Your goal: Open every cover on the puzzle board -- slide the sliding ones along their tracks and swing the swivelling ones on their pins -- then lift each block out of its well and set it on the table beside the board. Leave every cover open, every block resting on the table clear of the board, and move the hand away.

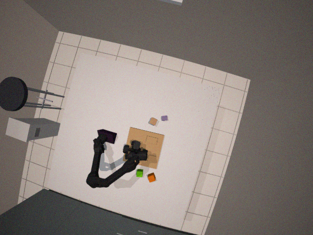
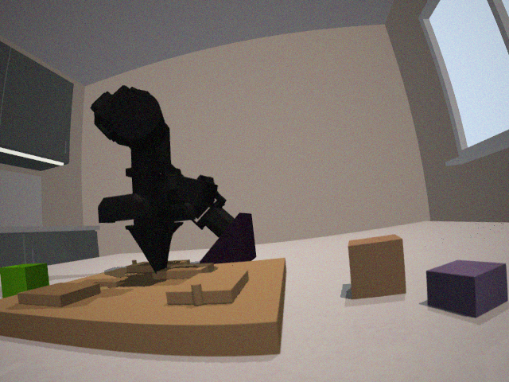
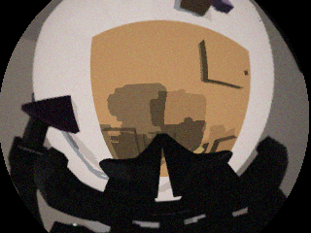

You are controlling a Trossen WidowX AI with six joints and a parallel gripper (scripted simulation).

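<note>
Now: the tan puzzle board 40 mm ahead of my gripper tip and 20 mm to the left of it. From my gripper tip the other things lie so: orange block (150 mm ahead, 230 mm to the right); brown block (110 mm ahead, 250 mm to the left); green block (50 mm ahead, 200 mm to the right).
</note>
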